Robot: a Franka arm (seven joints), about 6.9 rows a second.
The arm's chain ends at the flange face. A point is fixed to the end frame.
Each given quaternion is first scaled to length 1.
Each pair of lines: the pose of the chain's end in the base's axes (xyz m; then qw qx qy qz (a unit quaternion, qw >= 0)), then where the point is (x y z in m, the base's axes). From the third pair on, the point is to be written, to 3 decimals.
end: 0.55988 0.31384 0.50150 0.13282 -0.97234 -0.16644 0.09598
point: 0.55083 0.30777 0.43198
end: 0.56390 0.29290 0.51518 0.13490 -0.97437 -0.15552 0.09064
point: 0.55521 0.28726 0.44558
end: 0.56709 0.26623 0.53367 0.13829 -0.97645 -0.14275 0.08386
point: 0.559 0.261 0.464
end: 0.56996 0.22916 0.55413 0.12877 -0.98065 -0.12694 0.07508
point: 0.563 0.223 0.484
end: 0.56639 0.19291 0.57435 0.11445 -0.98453 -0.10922 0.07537
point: 0.559 0.185 0.505
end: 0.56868 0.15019 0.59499 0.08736 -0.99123 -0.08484 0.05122
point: 0.564 0.139 0.526
